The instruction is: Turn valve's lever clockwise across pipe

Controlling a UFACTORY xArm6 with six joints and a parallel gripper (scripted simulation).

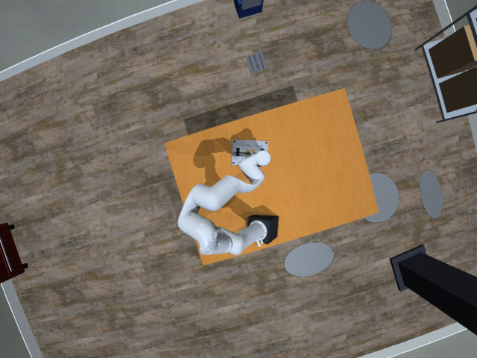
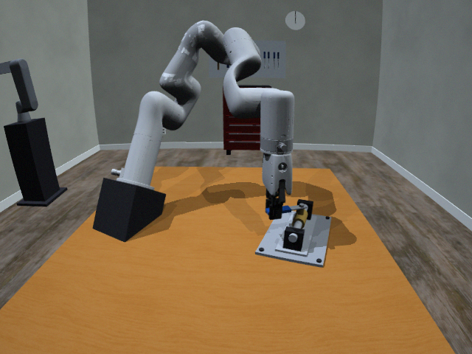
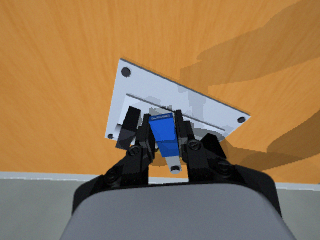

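Now: hand 5 cm short of the lever and 1 cm to the right of it. The rest, counted from my hand: baseplate 9 cm below, 8 cm ahead, 2 cm to the left.
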